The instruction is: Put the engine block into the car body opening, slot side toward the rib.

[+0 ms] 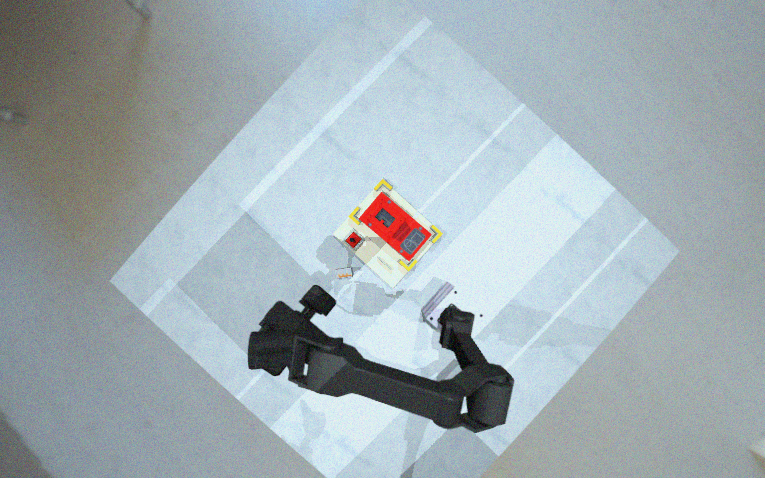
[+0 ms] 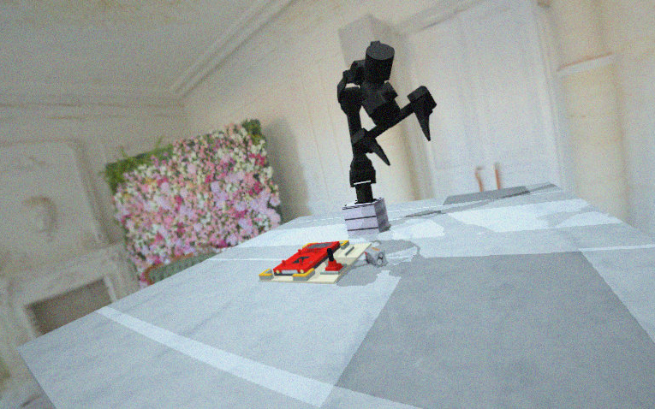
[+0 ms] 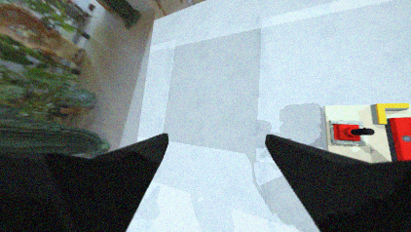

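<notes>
The engine block lies 23 cm below my gripper tip, 12 cm to the right of it and 3 cm behind it.
</notes>
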